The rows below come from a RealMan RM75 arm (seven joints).
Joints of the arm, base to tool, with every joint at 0 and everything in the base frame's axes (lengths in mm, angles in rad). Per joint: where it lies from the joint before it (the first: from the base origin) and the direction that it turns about. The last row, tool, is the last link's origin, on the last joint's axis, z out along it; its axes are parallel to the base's.
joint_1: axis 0 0 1 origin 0.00 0.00 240.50
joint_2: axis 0 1 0 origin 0.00 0.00 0.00
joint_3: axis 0 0 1 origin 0.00 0.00 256.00
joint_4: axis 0 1 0 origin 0.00 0.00 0.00
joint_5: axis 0 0 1 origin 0.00 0.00 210.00
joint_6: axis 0 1 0 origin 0.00 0.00 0.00
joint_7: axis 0 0 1 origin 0.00 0.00 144.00
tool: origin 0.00 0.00 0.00
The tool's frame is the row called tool.
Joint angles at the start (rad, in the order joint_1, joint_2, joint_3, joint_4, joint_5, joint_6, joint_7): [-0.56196 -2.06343 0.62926 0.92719 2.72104 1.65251 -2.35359]
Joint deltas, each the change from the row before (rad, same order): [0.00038 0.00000 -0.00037 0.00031 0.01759 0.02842 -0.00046]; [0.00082 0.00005 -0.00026 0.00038 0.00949 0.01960 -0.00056]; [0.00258 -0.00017 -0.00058 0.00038 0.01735 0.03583 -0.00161]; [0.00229 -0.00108 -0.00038 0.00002 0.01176 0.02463 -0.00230]
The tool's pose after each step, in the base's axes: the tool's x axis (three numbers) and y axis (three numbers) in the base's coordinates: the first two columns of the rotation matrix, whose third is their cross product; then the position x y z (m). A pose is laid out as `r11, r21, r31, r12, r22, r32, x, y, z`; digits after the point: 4 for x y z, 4 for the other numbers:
0.2568, 0.9664, 0.0137, 0.9387, -0.2460, -0.2416, -0.3198, 0.3079, 0.0399
0.2498, 0.9683, -0.0054, 0.9409, -0.2441, -0.2348, -0.3198, 0.3046, 0.0397
0.2348, 0.9712, -0.0403, 0.9456, -0.2378, -0.2220, -0.3200, 0.2981, 0.0394
0.2226, 0.9728, -0.0643, 0.9495, -0.2313, -0.2122, -0.3201, 0.2933, 0.0389

